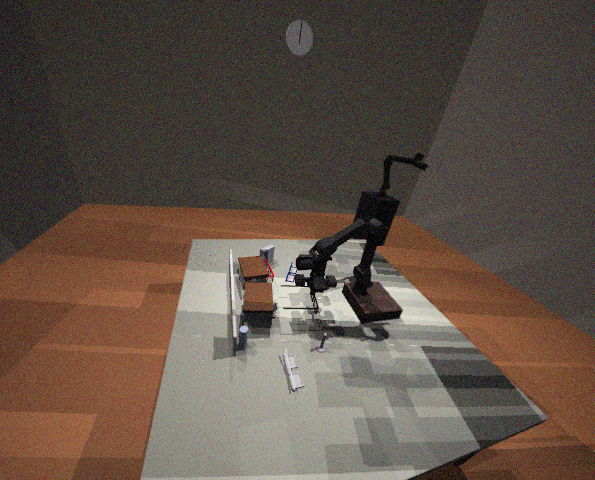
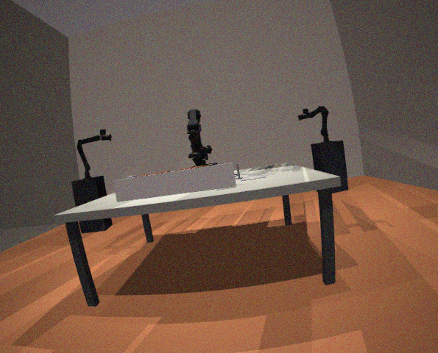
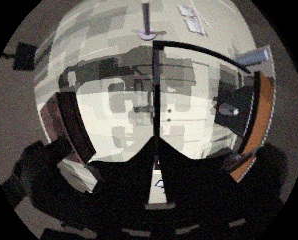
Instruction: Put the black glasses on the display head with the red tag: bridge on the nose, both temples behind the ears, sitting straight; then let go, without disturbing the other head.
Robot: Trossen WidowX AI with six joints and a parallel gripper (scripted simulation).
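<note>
Now: gripper tip 5 cm short of the glasses, 2 cm to the right of it and 1 cm below it. Also, from my gripper tip: head: 22 cm ahead, 2 cm to the right, 3 cm below; then white panel: 34 cm ahead, 15 cm to the right, 3 cm below; then stand: 5 cm ahead, 21 cm to the left, 6 cm below.
</note>
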